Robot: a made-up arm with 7 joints. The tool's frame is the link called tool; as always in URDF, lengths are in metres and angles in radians. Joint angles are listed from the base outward. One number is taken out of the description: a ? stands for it. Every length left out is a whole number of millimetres.
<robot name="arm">
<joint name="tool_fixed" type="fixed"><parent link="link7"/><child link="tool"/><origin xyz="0 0 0" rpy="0 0 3.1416"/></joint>
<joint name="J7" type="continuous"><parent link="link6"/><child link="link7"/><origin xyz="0 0 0" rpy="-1.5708 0 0"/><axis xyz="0 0 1"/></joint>
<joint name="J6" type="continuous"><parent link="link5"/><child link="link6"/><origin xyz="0 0 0" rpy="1.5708 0 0"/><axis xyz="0 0 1"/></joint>
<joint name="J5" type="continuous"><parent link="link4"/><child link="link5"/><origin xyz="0.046 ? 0" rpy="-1.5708 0 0"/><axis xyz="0 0 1"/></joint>
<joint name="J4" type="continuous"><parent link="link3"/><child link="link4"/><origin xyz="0 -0.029 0" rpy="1.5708 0 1.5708"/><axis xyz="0 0 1"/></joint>
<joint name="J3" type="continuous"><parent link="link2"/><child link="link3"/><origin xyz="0.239 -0.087 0" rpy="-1.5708 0 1.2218"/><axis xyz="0 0 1"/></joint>
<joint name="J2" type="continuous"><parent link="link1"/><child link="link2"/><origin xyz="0 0 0" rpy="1.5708 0 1.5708"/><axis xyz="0 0 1"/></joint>
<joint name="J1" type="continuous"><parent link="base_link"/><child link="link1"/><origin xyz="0 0 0" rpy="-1.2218 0 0"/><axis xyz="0 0 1"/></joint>
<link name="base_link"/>
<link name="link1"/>
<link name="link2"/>
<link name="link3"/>
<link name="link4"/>
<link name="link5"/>
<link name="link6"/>
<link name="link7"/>
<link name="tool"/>
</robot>
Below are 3 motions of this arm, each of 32 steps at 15 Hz.
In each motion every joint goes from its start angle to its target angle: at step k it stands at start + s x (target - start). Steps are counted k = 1, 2, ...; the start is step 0. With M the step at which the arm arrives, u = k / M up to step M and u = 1 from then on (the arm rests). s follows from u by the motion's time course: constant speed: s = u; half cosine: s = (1 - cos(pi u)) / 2; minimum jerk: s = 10 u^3 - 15 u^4 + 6 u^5.
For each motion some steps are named. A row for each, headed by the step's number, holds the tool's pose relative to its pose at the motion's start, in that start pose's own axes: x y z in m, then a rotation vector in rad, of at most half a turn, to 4 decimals.
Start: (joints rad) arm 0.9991 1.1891 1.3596 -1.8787 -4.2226 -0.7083 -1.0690
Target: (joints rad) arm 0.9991 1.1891 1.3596 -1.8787 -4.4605 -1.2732 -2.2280
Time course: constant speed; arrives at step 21
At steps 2, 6, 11, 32:
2: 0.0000 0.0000 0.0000 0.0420 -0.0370 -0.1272
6: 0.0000 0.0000 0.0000 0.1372 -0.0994 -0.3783
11: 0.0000 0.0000 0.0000 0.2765 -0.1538 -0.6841
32: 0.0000 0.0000 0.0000 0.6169 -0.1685 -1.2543

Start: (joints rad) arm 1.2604 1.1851 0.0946 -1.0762 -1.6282 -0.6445 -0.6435
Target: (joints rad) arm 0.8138 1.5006 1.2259 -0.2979 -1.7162 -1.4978 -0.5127
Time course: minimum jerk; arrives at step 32
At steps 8, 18, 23, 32:
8: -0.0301 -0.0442 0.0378 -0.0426 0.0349 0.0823
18: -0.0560 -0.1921 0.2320 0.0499 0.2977 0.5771
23: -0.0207 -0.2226 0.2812 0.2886 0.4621 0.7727
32: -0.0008 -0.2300 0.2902 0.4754 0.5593 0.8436

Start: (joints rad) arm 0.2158 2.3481 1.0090 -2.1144 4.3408 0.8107 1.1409
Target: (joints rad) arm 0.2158 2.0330 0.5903 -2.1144 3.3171 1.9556 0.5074
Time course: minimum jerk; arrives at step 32
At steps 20, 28, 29, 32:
20: 0.0398 -0.0291 0.1364 0.7191 0.0060 -0.5997
28: 0.0637 -0.0286 0.1817 0.9949 0.0680 -0.6532
29: 0.0646 -0.0284 0.1832 1.0041 0.0711 -0.6534
32: 0.0653 -0.0283 0.1844 1.0115 0.0736 -0.6535

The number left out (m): -0.382
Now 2 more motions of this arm.
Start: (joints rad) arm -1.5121 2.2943 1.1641 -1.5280 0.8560 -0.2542 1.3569
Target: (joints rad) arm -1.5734 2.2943 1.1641 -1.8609 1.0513 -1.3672 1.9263
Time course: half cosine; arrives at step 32
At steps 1, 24, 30, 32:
1: -0.0001 -0.0003 -0.0001 -0.0033 -0.0003 0.0019
24: -0.0449 -0.0974 -0.0176 -1.1667 0.0884 0.6807
30: -0.0522 -0.1132 -0.0176 -1.3535 0.1378 0.7777
32: -0.0527 -0.1143 -0.0176 -1.3667 0.1416 0.7842

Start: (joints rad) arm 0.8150 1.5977 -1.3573 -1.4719 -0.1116 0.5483 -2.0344
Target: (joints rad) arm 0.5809 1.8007 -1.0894 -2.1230 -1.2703 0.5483 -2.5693
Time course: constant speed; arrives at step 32
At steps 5, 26, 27, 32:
5: -0.0425 -0.0032 0.0171 -0.0375 0.1844 -0.2026
26: -0.1923 -0.0201 0.1366 -0.5834 0.9025 -1.0242
27: -0.1977 -0.0206 0.1439 -0.6251 0.9311 -1.0602
32: -0.2217 -0.0225 0.1819 -0.8555 1.0617 -1.2317

